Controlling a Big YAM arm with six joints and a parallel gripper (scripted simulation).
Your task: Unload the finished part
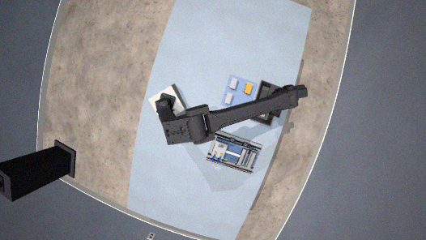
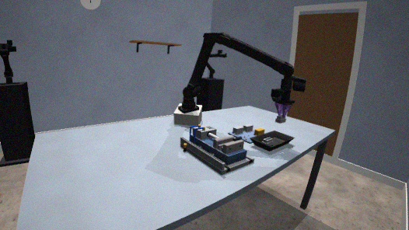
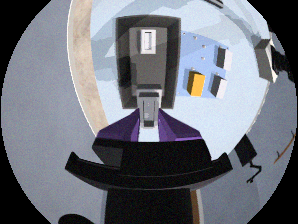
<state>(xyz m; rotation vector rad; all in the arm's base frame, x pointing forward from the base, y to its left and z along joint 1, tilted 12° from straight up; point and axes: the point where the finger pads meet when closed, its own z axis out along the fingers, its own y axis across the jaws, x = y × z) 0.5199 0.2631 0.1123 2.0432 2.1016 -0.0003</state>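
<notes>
Right now the orange block is 130 mm behind my hand, 10 mm to the right of it and 130 mm below it. Also, from my hand: blue plate: 160 mm behind, 50 mm to the right, 160 mm below.
</notes>
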